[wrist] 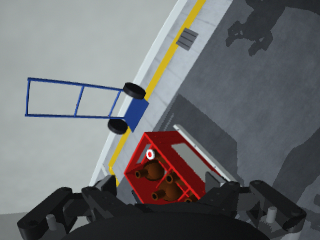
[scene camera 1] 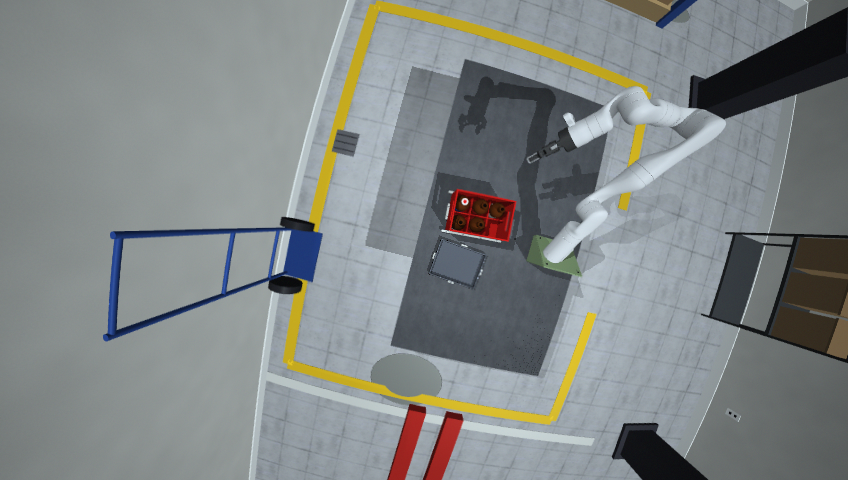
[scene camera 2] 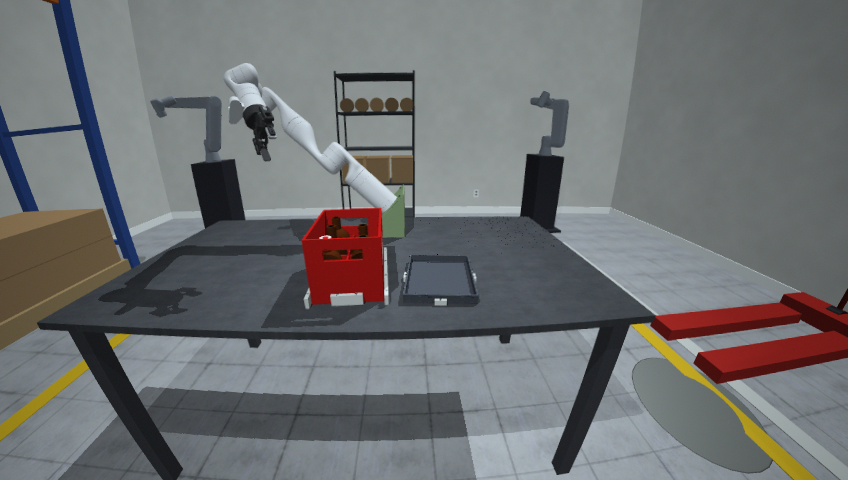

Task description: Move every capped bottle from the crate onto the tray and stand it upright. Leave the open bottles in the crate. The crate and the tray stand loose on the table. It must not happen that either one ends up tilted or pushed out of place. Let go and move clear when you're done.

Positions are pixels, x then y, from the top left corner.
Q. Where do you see a red crate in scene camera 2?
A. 325, 277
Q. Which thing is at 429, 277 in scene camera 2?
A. A dark tray.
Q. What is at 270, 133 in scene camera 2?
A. My gripper.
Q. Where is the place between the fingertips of my gripper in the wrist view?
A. At 160, 184
